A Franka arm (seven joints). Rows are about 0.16 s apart.
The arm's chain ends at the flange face. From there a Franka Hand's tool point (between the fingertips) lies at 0.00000 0.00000 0.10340 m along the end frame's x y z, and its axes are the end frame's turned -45 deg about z.
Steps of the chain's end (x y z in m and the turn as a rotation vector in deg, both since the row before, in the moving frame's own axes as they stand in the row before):
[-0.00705 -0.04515 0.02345 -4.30 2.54 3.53]
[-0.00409 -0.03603 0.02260 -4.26 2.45 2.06]
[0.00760 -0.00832 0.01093 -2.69 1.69 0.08]
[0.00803 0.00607 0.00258 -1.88 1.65 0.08]
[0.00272 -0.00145 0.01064 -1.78 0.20 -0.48]
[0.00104 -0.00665 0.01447 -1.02 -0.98 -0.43]
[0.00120 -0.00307 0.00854 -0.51 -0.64 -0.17]
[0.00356 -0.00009 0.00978 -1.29 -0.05 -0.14]
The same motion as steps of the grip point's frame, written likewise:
[0.02443 -0.02827 0.02306 -4.84 -1.24 3.53]
[0.02012 -0.01986 0.02222 -4.74 -1.28 2.06]
[0.00998 0.00508 0.01077 -3.10 -0.71 0.08]
[0.00109 0.01447 0.00248 -2.50 -0.16 0.08]
[0.00094 0.00343 0.01059 -1.40 -1.12 -0.48]
[0.00289 -0.00391 0.01444 -0.03 -1.41 -0.43]
[0.00155 -0.00149 0.00853 0.09 -0.81 -0.17]
[0.00087 0.00404 0.00975 -0.88 -0.95 -0.14]

